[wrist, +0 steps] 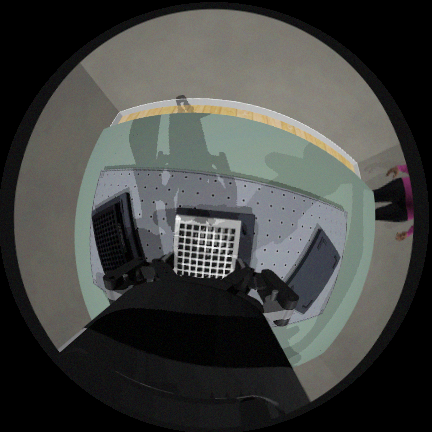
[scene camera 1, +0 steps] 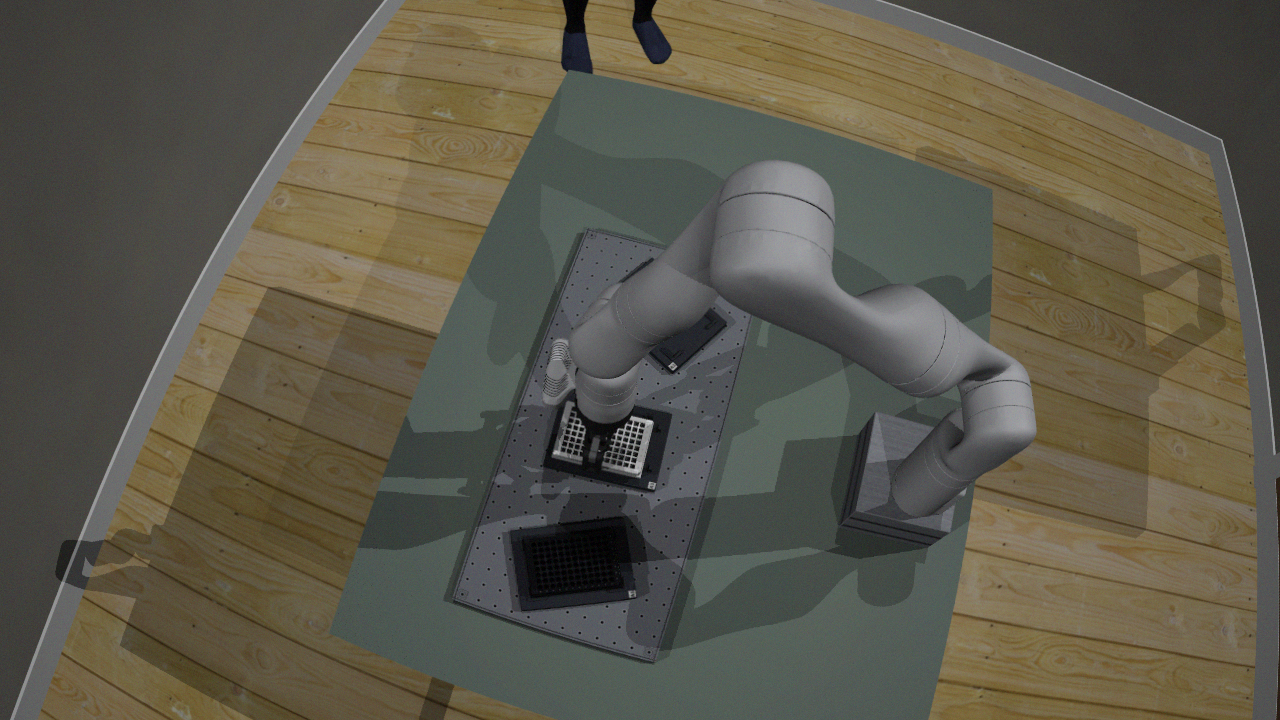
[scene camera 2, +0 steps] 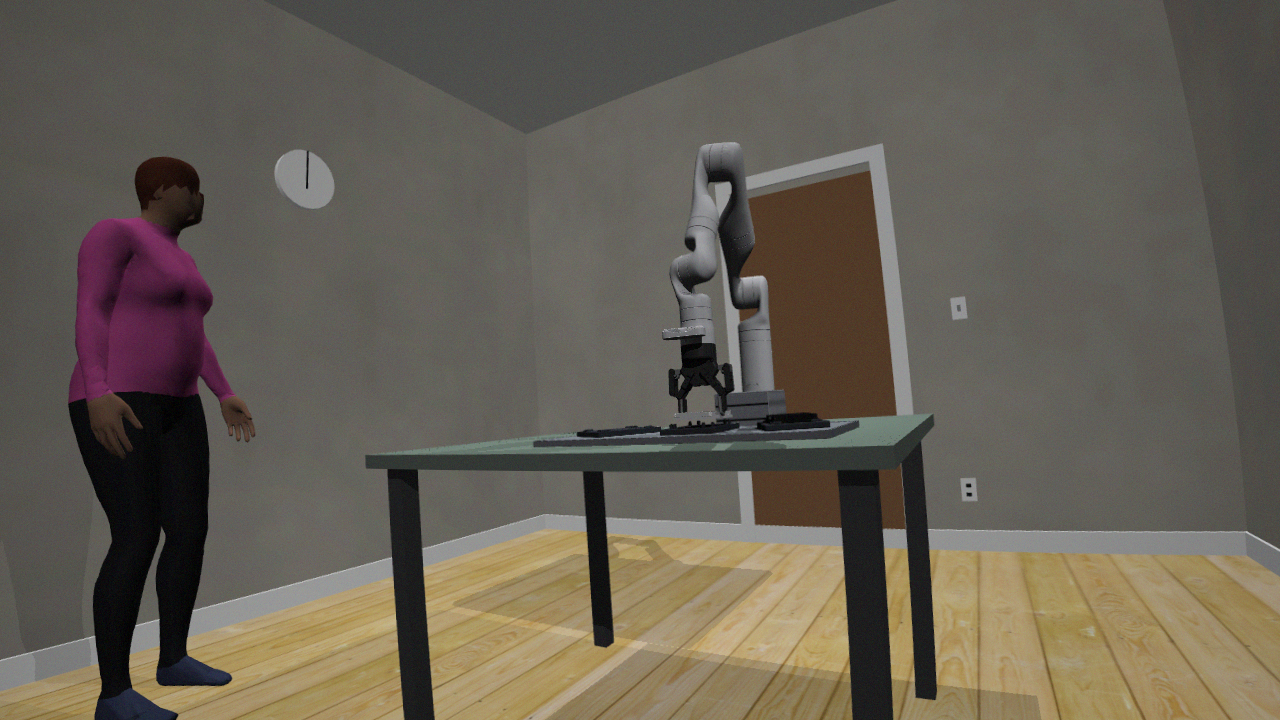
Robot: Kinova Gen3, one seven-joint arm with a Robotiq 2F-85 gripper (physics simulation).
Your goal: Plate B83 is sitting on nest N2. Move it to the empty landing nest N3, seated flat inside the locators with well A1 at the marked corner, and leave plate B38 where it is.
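Observation:
The white plate B83 (scene camera 1: 628, 445) (scene camera 2: 703, 414) (wrist: 206, 245) is level between my fingers, slightly above nest N2 (scene camera 1: 662, 443) (scene camera 2: 698, 428) (wrist: 246, 240) and offset to one side of it. My gripper (scene camera 1: 594, 438) (scene camera 2: 704, 410) (wrist: 203, 262) points down and is shut on it; the finger contacts are partly hidden. The black plate B38 (scene camera 1: 572, 562) (scene camera 2: 792, 417) (wrist: 111, 240) sits on its own dark nest. The empty nest N3 (scene camera 1: 693, 340) (scene camera 2: 617, 431) (wrist: 314, 270) lies on the other side, partly hidden by the arm in the first scene view. Well lettering is too small to read.
All three nests stand on a grey perforated board (scene camera 1: 666, 573) (wrist: 280, 210) on the green table (scene camera 1: 805, 626) (scene camera 2: 644, 460). The arm's base block (scene camera 1: 868, 483) stands on the table beside the board. A person (scene camera 2: 143, 304) stands beyond one table end.

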